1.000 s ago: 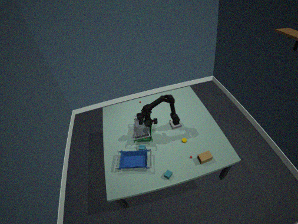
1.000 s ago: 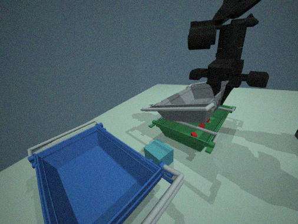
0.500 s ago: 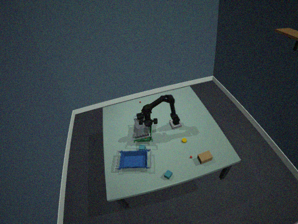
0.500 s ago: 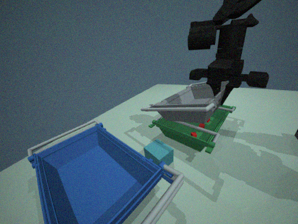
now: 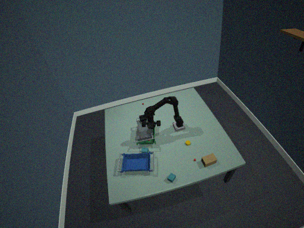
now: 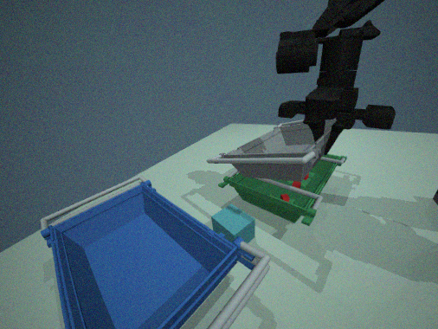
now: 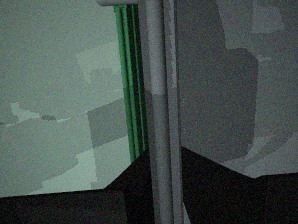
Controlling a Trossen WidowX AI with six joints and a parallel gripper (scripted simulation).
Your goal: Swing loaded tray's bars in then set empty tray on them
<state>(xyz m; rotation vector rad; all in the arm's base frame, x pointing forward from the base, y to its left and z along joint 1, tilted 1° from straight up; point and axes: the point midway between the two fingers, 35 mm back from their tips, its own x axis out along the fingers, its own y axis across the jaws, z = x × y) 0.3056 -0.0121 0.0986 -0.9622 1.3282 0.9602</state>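
The grey tray is 70 mm ahead of my gripper tip, 30 mm to the right of it and 20 mm above it. Round my gripper tip: brown box (380 mm behind, 520 mm to the left, 80 mm below); yellow block (290 mm behind, 250 mm to the left, 100 mm below).
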